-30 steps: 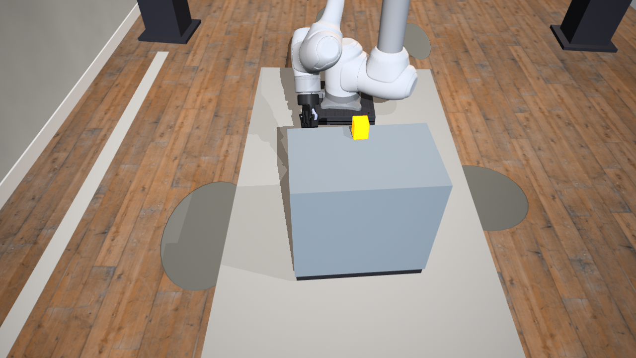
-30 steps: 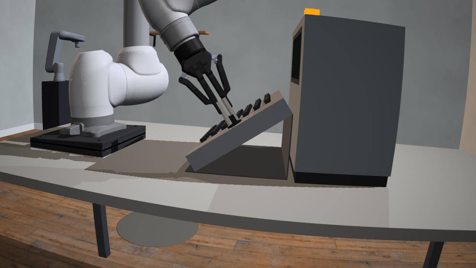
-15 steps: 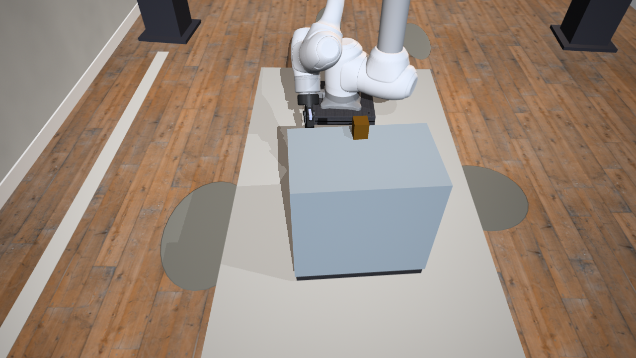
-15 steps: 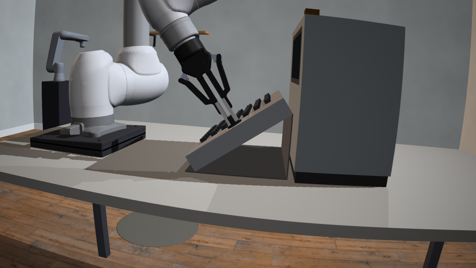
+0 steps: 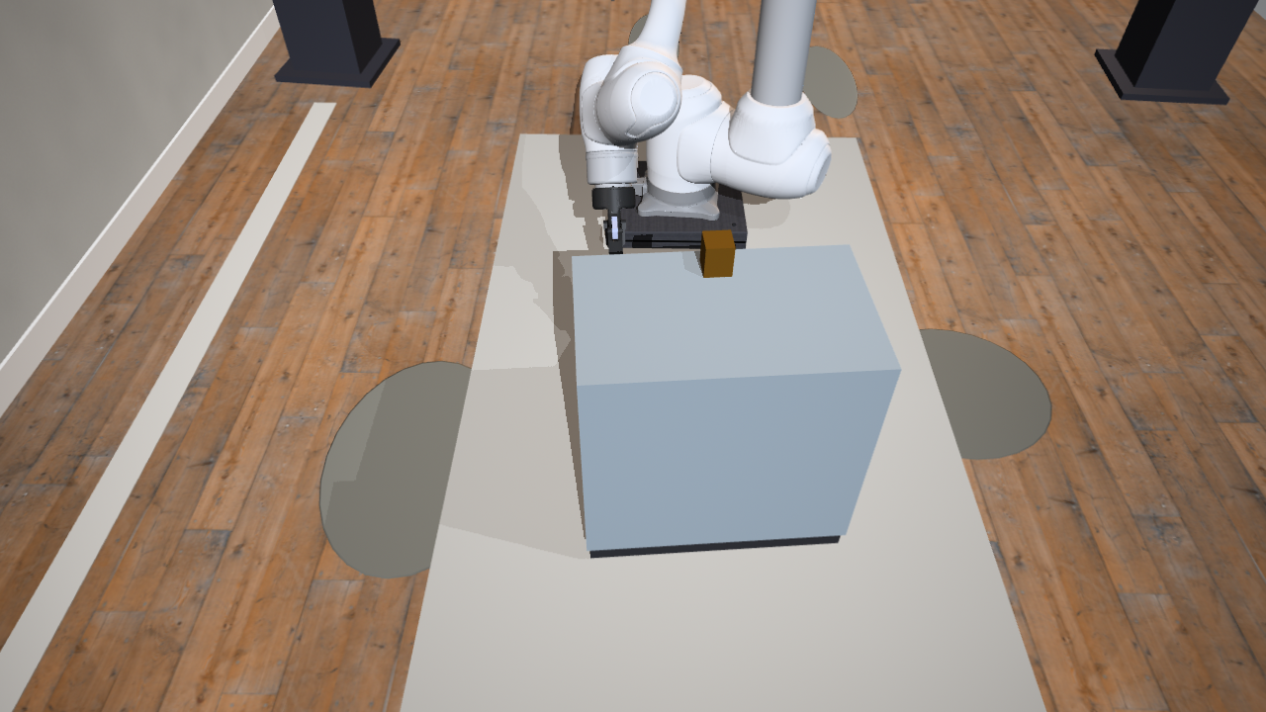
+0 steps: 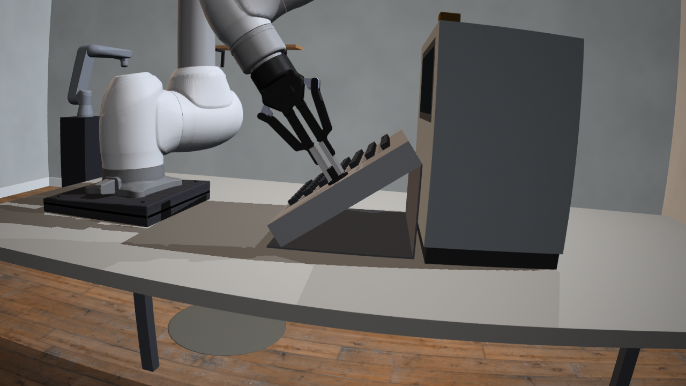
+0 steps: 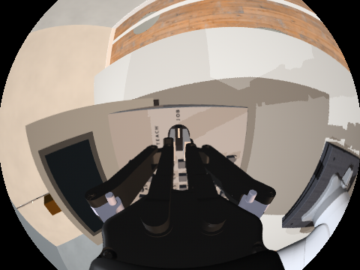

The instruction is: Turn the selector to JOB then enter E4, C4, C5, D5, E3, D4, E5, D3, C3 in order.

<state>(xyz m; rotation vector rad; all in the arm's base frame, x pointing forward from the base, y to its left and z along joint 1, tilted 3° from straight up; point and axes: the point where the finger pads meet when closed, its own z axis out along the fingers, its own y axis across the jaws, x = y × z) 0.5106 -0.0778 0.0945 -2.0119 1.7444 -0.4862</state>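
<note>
My hand is 2 cm short of the black selector knob and 2 cm above it. The rest, counted from my hand: key: 19 cm to the left, 5 cm below, 5 cm behind; sloped keypad panel: 12 cm to the left, 7 cm below, 2 cm ahead.
</note>
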